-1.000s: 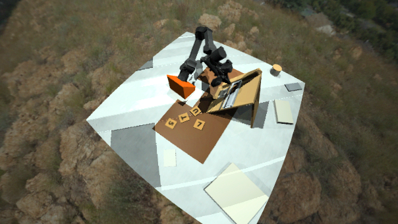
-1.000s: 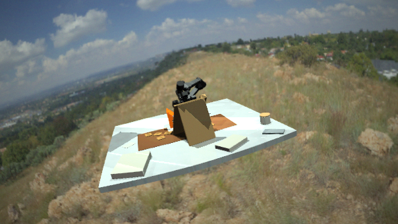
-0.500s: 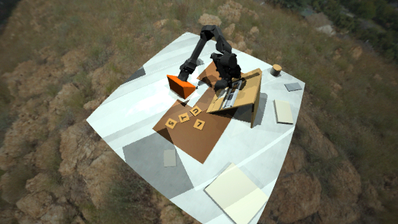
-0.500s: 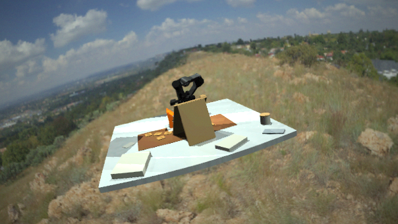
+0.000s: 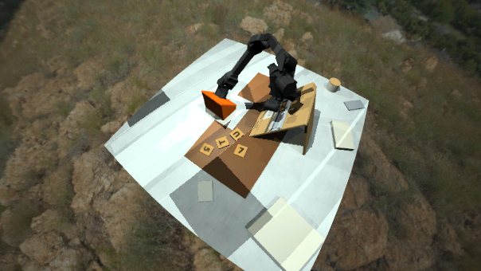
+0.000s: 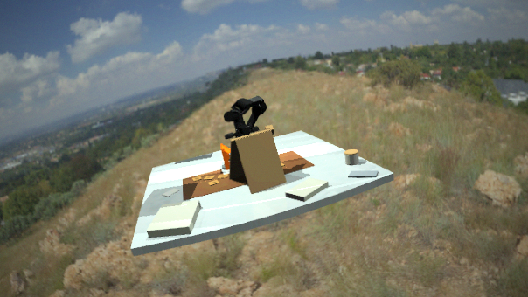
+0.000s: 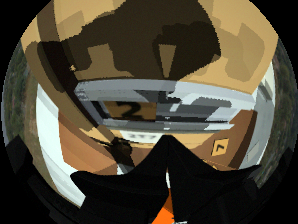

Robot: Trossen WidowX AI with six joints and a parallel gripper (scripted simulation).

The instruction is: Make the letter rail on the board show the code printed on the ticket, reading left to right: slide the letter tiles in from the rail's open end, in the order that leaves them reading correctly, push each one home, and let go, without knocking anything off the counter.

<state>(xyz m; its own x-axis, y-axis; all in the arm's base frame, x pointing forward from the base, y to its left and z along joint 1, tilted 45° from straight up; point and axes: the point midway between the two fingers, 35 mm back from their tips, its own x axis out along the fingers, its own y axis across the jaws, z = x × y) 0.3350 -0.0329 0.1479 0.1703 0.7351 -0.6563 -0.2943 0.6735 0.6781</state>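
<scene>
The ticket is 100 mm below my gripper tip, 40 mm behind it and 20 mm to the left of it. The rest, counted from my gripper tip: cream block 350 mm ahead, 240 mm to the left, 170 mm below; then brown mat 180 mm below, 140 mm behind, 50 mm to the right; then pale card 500 mm to the right, 180 mm below, 10 mm behind.
</scene>
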